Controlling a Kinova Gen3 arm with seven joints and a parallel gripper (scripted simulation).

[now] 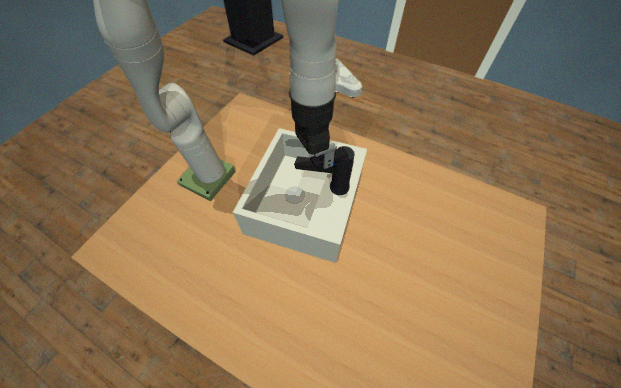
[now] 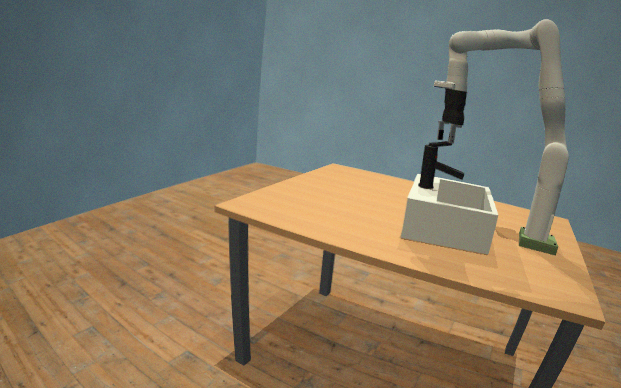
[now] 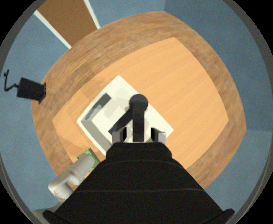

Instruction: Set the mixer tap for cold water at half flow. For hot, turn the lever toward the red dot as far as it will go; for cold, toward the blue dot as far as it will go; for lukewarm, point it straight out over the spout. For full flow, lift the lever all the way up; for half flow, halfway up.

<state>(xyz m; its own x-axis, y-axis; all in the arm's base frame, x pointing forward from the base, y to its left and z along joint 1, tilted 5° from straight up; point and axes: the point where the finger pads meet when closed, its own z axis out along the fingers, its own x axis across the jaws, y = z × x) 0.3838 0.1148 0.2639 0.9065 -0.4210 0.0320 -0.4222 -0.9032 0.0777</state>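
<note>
Right now my hand is 30 mm above the lever, 20 mm to the right of it and 10 mm short of it. Round my hand: black mixer tap: 70 mm below, 40 mm to the left, 10 mm ahead; then white basin: 270 mm below, 80 mm behind, 20 mm to the left.
</note>
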